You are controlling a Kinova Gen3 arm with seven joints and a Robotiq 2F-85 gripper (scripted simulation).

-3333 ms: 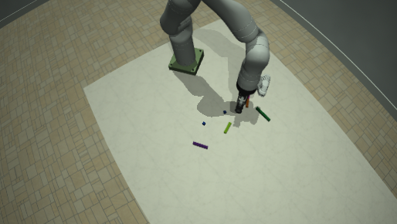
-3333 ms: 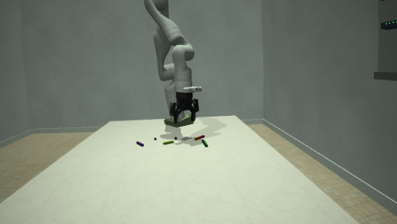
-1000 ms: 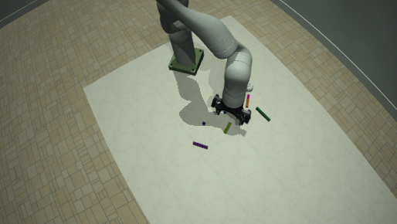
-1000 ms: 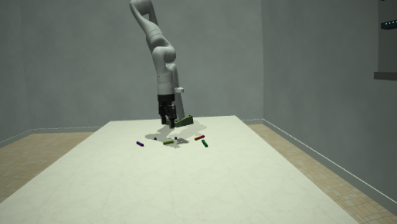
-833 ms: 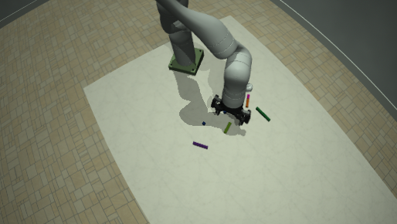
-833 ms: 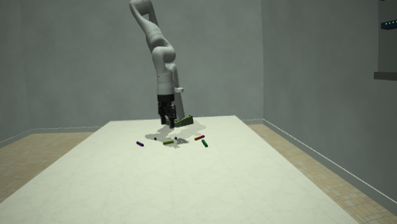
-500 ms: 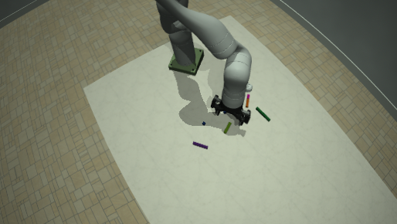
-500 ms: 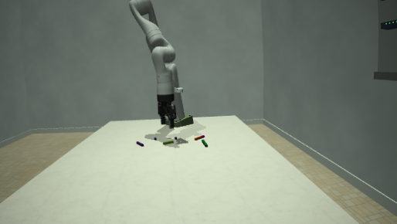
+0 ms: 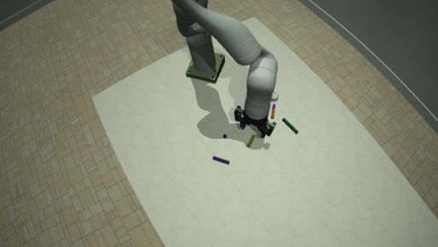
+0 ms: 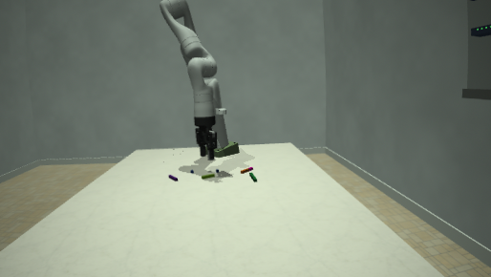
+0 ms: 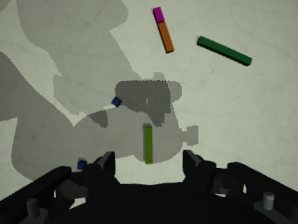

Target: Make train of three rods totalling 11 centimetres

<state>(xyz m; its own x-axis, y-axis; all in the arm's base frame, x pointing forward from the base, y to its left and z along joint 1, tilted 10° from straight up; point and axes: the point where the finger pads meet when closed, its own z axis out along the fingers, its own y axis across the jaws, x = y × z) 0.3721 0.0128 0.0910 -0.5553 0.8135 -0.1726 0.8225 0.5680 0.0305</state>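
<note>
Right now the lime rod is 8 cm below my hand. Also, from my hand: green rod 16 cm to the left, 8 cm below, 2 cm ahead; orange rod 13 cm to the left, 8 cm below, 6 cm behind; purple rod 13 cm to the right, 8 cm below, 2 cm ahead.
</note>
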